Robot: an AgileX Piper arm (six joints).
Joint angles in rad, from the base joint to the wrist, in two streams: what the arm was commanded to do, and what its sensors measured. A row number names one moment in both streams.
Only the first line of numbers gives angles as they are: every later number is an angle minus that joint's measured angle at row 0.
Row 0, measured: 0.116 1.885 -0.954 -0.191 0.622 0.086
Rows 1 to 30, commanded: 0.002 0.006 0.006 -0.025 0.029 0.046; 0.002 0.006 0.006 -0.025 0.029 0.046; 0.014 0.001 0.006 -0.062 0.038 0.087; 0.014 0.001 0.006 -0.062 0.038 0.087; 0.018 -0.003 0.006 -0.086 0.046 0.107; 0.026 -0.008 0.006 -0.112 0.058 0.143; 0.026 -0.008 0.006 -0.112 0.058 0.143; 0.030 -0.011 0.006 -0.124 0.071 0.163; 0.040 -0.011 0.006 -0.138 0.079 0.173; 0.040 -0.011 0.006 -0.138 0.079 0.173; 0.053 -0.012 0.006 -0.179 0.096 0.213; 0.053 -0.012 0.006 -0.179 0.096 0.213; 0.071 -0.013 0.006 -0.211 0.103 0.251; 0.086 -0.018 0.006 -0.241 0.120 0.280; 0.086 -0.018 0.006 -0.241 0.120 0.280; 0.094 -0.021 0.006 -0.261 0.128 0.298; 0.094 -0.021 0.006 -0.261 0.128 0.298; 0.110 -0.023 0.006 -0.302 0.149 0.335; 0.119 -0.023 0.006 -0.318 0.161 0.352; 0.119 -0.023 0.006 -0.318 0.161 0.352; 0.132 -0.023 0.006 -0.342 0.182 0.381; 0.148 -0.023 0.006 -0.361 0.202 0.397; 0.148 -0.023 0.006 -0.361 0.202 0.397; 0.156 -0.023 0.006 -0.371 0.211 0.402; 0.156 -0.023 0.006 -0.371 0.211 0.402; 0.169 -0.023 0.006 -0.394 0.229 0.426; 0.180 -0.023 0.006 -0.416 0.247 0.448; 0.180 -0.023 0.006 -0.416 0.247 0.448; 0.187 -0.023 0.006 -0.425 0.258 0.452; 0.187 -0.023 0.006 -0.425 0.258 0.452
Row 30, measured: 0.171 -0.014 0.001 -0.348 0.185 0.419
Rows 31 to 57, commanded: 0.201 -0.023 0.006 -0.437 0.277 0.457; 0.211 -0.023 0.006 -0.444 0.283 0.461; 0.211 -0.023 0.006 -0.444 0.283 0.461; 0.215 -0.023 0.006 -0.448 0.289 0.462; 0.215 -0.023 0.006 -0.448 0.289 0.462; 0.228 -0.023 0.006 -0.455 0.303 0.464; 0.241 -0.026 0.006 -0.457 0.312 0.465; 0.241 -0.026 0.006 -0.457 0.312 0.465; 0.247 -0.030 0.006 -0.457 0.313 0.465; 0.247 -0.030 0.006 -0.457 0.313 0.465; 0.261 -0.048 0.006 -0.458 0.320 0.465; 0.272 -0.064 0.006 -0.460 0.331 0.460; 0.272 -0.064 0.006 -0.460 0.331 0.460; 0.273 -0.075 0.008 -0.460 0.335 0.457; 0.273 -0.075 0.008 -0.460 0.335 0.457; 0.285 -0.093 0.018 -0.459 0.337 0.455; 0.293 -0.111 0.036 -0.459 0.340 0.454; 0.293 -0.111 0.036 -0.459 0.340 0.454; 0.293 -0.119 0.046 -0.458 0.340 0.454; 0.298 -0.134 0.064 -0.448 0.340 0.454; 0.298 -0.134 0.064 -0.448 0.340 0.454; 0.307 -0.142 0.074 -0.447 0.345 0.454; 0.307 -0.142 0.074 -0.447 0.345 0.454; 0.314 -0.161 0.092 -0.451 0.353 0.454; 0.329 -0.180 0.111 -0.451 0.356 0.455; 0.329 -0.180 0.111 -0.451 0.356 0.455; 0.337 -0.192 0.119 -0.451 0.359 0.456
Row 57, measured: 0.316 -0.155 0.097 -0.400 0.303 0.456
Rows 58 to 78, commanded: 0.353 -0.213 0.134 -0.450 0.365 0.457; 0.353 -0.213 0.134 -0.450 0.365 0.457; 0.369 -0.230 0.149 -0.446 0.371 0.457; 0.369 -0.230 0.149 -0.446 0.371 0.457; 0.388 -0.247 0.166 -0.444 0.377 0.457; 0.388 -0.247 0.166 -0.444 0.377 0.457; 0.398 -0.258 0.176 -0.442 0.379 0.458; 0.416 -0.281 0.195 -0.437 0.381 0.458; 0.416 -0.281 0.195 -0.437 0.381 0.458; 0.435 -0.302 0.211 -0.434 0.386 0.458; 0.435 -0.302 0.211 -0.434 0.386 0.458; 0.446 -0.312 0.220 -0.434 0.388 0.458; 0.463 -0.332 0.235 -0.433 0.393 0.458; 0.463 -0.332 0.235 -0.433 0.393 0.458; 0.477 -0.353 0.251 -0.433 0.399 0.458; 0.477 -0.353 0.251 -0.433 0.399 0.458; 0.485 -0.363 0.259 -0.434 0.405 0.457; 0.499 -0.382 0.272 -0.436 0.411 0.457; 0.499 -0.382 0.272 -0.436 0.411 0.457; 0.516 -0.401 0.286 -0.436 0.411 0.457; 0.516 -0.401 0.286 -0.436 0.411 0.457
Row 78, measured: 0.497 -0.370 0.267 -0.387 0.357 0.456
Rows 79 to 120, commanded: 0.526 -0.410 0.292 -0.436 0.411 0.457; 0.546 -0.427 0.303 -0.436 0.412 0.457; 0.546 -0.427 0.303 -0.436 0.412 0.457; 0.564 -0.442 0.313 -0.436 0.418 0.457; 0.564 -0.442 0.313 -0.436 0.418 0.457; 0.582 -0.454 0.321 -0.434 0.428 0.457; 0.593 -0.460 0.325 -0.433 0.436 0.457; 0.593 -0.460 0.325 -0.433 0.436 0.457; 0.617 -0.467 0.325 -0.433 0.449 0.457; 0.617 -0.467 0.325 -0.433 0.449 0.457; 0.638 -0.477 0.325 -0.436 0.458 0.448; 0.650 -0.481 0.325 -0.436 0.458 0.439; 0.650 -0.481 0.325 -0.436 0.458 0.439; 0.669 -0.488 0.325 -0.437 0.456 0.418; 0.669 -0.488 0.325 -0.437 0.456 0.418; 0.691 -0.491 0.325 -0.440 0.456 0.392; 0.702 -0.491 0.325 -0.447 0.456 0.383; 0.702 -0.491 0.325 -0.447 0.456 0.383; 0.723 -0.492 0.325 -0.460 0.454 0.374; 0.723 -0.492 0.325 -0.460 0.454 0.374; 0.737 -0.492 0.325 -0.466 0.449 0.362; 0.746 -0.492 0.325 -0.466 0.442 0.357; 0.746 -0.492 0.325 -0.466 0.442 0.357; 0.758 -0.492 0.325 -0.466 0.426 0.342; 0.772 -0.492 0.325 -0.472 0.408 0.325; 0.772 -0.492 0.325 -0.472 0.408 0.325; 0.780 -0.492 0.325 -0.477 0.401 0.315; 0.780 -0.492 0.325 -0.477 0.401 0.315; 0.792 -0.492 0.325 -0.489 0.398 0.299; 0.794 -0.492 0.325 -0.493 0.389 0.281; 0.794 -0.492 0.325 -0.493 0.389 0.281; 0.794 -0.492 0.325 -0.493 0.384 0.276; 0.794 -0.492 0.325 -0.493 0.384 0.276; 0.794 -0.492 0.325 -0.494 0.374 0.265; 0.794 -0.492 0.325 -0.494 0.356 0.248; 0.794 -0.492 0.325 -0.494 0.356 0.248; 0.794 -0.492 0.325 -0.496 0.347 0.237; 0.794 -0.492 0.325 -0.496 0.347 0.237; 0.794 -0.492 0.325 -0.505 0.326 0.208; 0.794 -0.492 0.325 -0.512 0.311 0.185; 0.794 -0.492 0.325 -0.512 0.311 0.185; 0.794 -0.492 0.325 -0.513 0.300 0.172
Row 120, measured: 0.791 -0.485 0.322 -0.440 0.303 0.214
